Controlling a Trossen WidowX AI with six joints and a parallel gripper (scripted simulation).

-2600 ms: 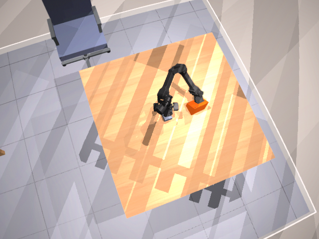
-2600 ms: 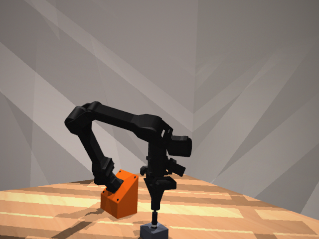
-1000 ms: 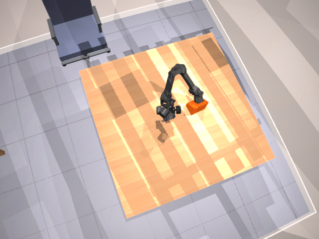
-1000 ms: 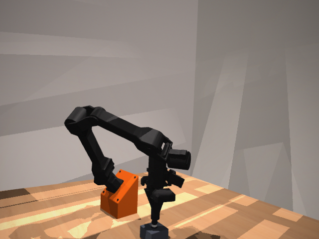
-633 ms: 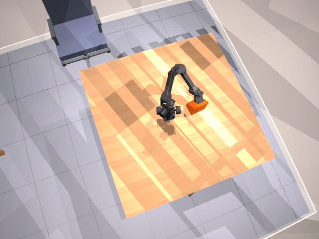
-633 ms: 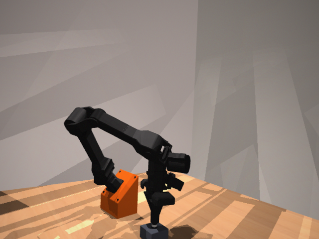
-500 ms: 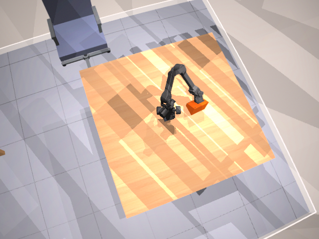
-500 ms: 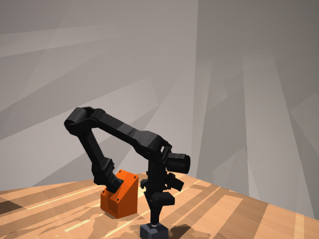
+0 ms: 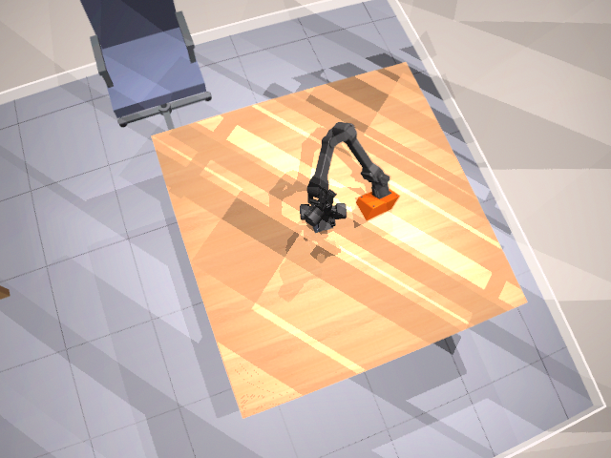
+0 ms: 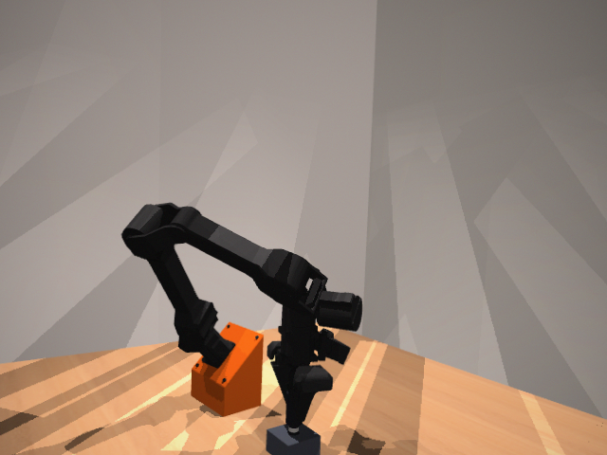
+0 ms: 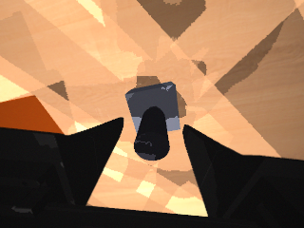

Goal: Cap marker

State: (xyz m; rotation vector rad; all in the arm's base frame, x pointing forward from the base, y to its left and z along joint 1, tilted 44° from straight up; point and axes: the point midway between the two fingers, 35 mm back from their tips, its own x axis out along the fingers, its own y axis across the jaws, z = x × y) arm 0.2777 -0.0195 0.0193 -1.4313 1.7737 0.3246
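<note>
My gripper tip is 1 cm below the dark marker cap.
</note>
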